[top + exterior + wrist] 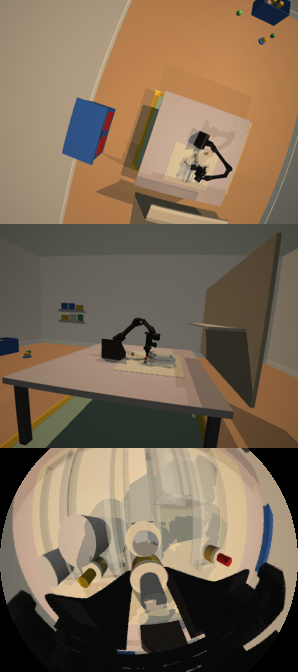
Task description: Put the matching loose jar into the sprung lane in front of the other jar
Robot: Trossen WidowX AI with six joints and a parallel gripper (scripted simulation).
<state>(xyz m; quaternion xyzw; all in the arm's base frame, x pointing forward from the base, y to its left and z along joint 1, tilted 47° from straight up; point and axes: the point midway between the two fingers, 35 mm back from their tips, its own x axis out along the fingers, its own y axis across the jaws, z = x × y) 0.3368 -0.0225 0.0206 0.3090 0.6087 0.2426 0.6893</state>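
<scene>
Now: the cream mat 50 mm ahead of my gripper tip, 20 mm to the right of it and 50 mm below it. Round my gripper tip: clear sprung lane 140 mm ahead, 30 mm to the right, 30 mm below.
</scene>
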